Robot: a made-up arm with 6 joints.
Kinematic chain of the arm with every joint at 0, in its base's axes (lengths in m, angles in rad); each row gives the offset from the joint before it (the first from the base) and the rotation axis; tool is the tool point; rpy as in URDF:
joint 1: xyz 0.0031 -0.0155 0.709 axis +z
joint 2: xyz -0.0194 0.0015 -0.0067 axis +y
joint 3: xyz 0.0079 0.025 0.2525 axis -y
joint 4: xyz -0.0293 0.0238 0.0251 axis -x
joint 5: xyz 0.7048 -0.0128 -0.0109 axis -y
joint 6: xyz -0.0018 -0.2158 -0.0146 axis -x
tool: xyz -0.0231 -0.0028 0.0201 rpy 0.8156 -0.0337 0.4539
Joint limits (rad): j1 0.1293..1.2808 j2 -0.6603..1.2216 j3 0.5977..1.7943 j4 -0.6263..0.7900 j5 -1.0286..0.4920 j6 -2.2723..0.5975
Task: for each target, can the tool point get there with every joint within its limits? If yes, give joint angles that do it. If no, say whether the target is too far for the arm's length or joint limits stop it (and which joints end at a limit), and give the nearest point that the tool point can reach.
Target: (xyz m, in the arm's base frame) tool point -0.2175 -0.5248 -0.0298
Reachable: no: joint limits stop it (at a limit: joint 1, joint 2, joint 3, joint 4) | nearest point 0.6748 -0.0582 0.2854 | short by 1.055 m
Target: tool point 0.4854 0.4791 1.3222
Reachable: yes | joints 1.0104 0.8181 1.3150 0.5565 -0.7403 -0.2504
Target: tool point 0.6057 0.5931 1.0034
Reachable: yes | joints 1.0053 1.0344 1.3727 -0.3104 -0.8035 -0.6083
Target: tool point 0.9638 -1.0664 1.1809
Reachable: no: too far | nearest point 0.7975 -0.1152 1.1567 | short by 0.966 m
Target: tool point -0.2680 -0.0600 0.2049
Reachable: no: joint limits stop it (at a limit: joint 1, joint 2, joint 3, joint 4, joint 6) | nearest point 0.3097 0.5824 0.2813 | short by 0.867 m
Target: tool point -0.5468 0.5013 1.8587
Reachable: no: too far | nearest point -0.3497 -0.1577 1.5804 | short by 0.742 m
